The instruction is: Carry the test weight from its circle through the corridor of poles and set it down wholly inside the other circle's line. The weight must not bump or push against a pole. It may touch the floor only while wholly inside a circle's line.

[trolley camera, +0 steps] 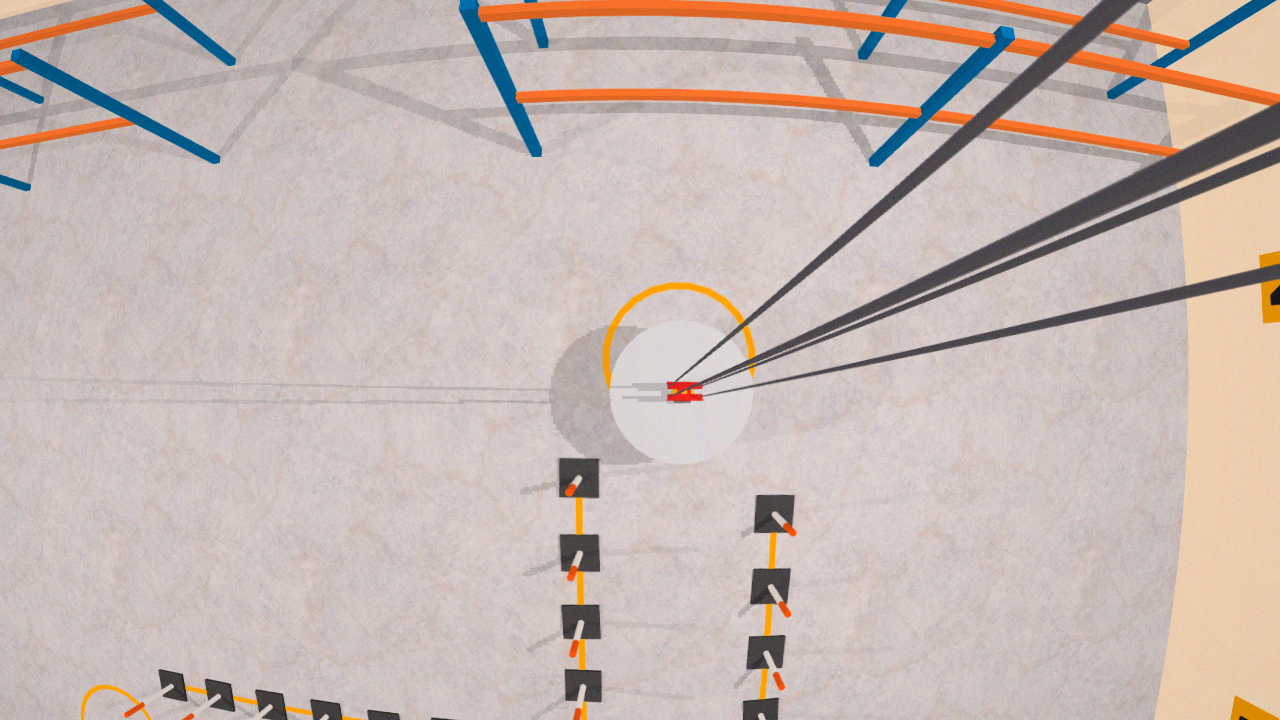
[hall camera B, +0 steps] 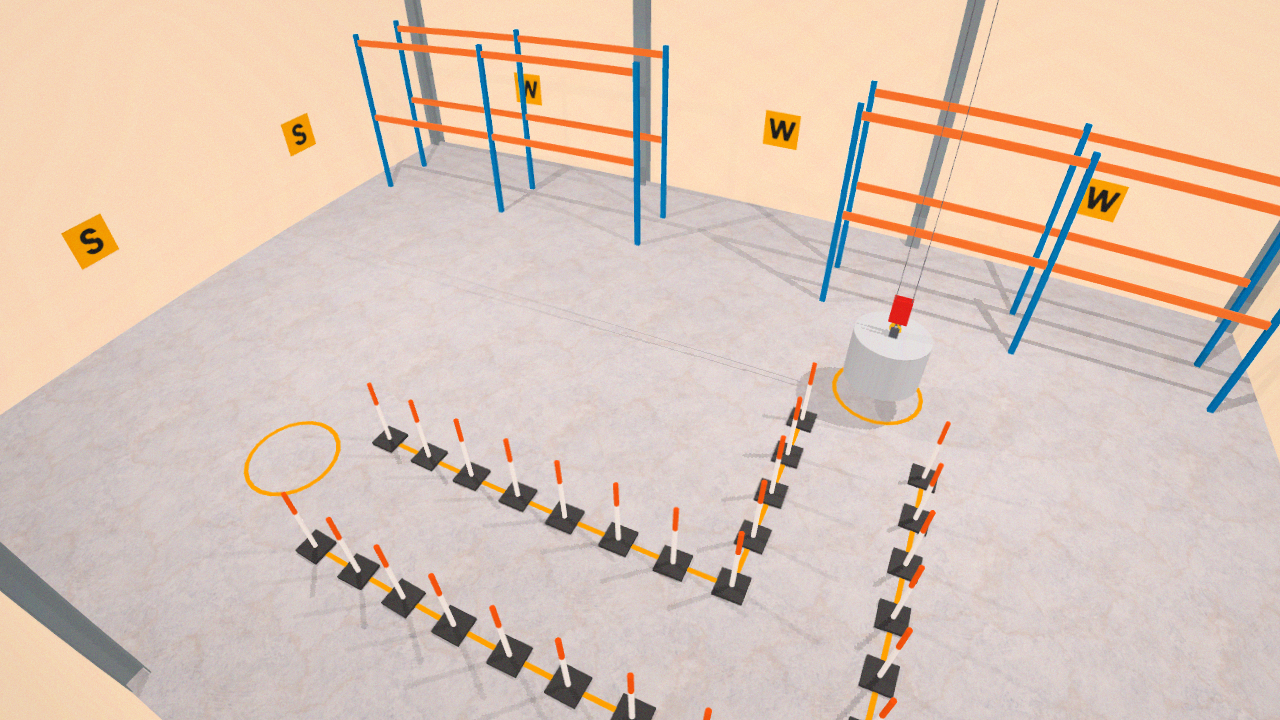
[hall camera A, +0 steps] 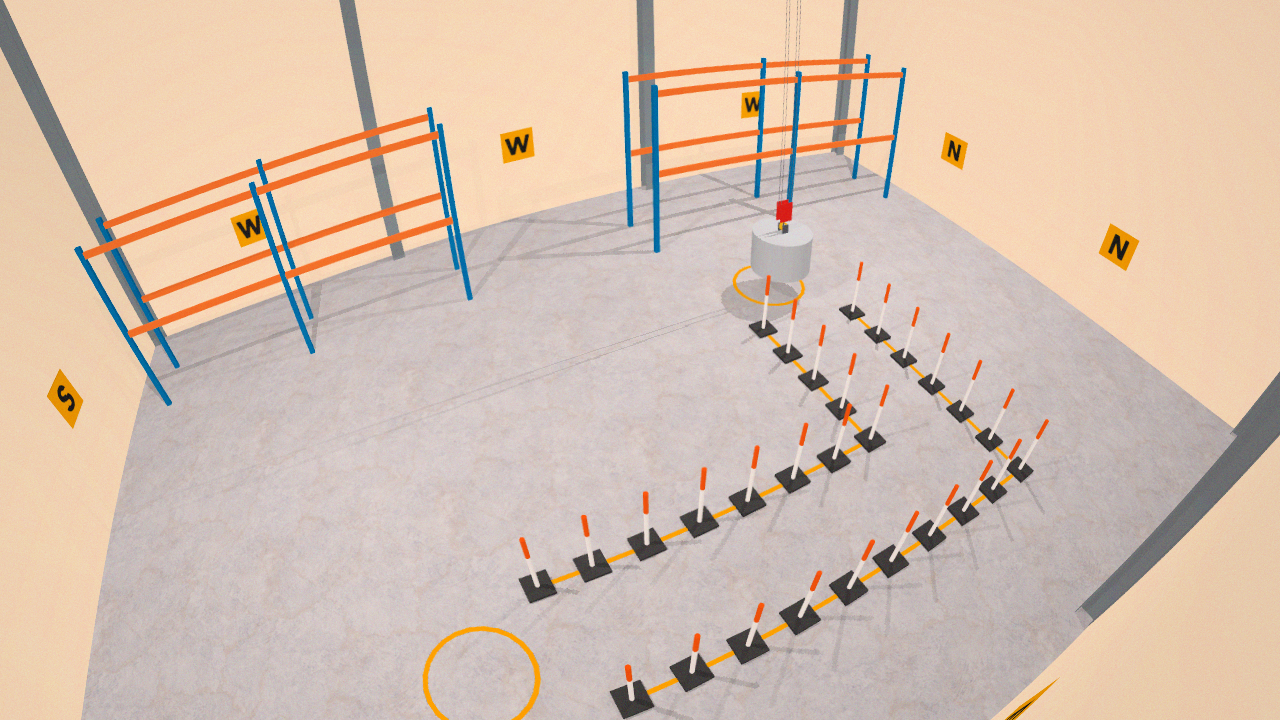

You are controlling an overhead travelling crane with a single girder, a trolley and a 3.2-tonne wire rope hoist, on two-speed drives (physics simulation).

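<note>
The pale grey round test weight (hall camera A: 780,255) (hall camera B: 886,362) (trolley camera: 644,420) hangs upright off the floor, its shadow to its left in the trolley view. My gripper, the hook (hall camera A: 783,227) (hall camera B: 894,330) (trolley camera: 684,391) under the red block, is shut on it. In the trolley view the weight covers the lower part of its orange start circle (hall camera A: 735,291) (hall camera B: 881,422) (trolley camera: 677,285) and reaches beyond it towards the corridor mouth. The first left pole (hall camera A: 765,304) (hall camera B: 808,394) and first right pole (hall camera A: 856,288) (hall camera B: 935,447) flank that mouth. The other circle (hall camera A: 481,628) (hall camera B: 245,463) lies past the corridor's far end.
Two rows of red-and-white poles on black bases, joined by orange floor lines, run away from the start circle, then bend at a corner towards the other circle. A blue and orange rack (hall camera A: 656,170) (hall camera B: 842,202) (trolley camera: 501,78) stands behind the start circle; another rack (hall camera B: 636,152) stands along the W wall.
</note>
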